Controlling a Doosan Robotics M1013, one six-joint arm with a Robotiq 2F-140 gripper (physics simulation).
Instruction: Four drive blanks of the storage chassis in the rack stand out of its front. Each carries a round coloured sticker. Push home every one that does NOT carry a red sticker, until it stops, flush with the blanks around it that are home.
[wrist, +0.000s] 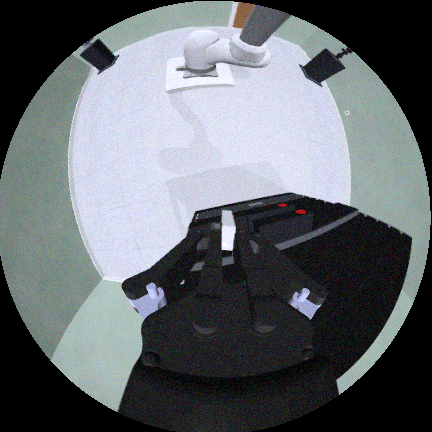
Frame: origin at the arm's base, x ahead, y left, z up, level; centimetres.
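Where they show: gripper, fingertip midpoint: (225, 218); arm's base, link origin: (200, 68).
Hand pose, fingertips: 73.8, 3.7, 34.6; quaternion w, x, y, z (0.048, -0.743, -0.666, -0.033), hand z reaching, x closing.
Observation:
Each offset is from my fingertips to the top centre of the thing, as dx, dy, dz. "*": to the spot under its first point.
The dark storage chassis (350, 270) fills the lower right of the wrist view, its front facing the fingers. Two blanks stand out of its front to the right of the fingers; one carries a red sticker {-1.4, +12.5, -1.7} (282, 205), the other, nearer one a red sticker {-1.4, +12.8, +4.0} (300, 212). A small red speck {* +0.3, +1.7, -1.8} (233, 216) shows at the right edge of the fingertips, mostly hidden. My gripper (225, 218) is shut and empty, with its pale fingertips together over the left part of the chassis front. Whether they touch a blank cannot be told. The fingers hide the blanks behind them; no sticker of another colour shows.
A light grey strip (320, 231) runs along the chassis beside the blanks. The white arm base (200, 52) stands on a pale plate (172, 80) at the far side of the white floor (120, 150). Dark box-like devices (100, 56) (324, 66) stand at both far corners.

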